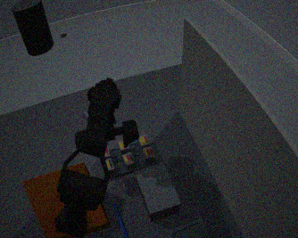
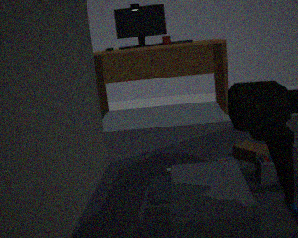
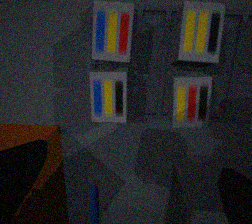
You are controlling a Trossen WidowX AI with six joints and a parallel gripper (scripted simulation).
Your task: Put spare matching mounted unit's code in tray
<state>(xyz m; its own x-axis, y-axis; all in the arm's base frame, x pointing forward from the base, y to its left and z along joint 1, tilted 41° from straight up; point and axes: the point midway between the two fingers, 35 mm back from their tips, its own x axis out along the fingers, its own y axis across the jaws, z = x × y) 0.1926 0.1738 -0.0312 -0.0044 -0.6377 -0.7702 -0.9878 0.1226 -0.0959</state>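
The spare block lies 2 cm behind my gripper tip, 1 cm to the left of it and 11 cm below it. Round my gripper tip: tall panel (32 cm ahead, 18 cm to the right, 8 cm above); grey mounted unit (9 cm ahead, 15 cm to the right, 10 cm below); pale grey tray (13 cm ahead, 36 cm to the right, 15 cm below).
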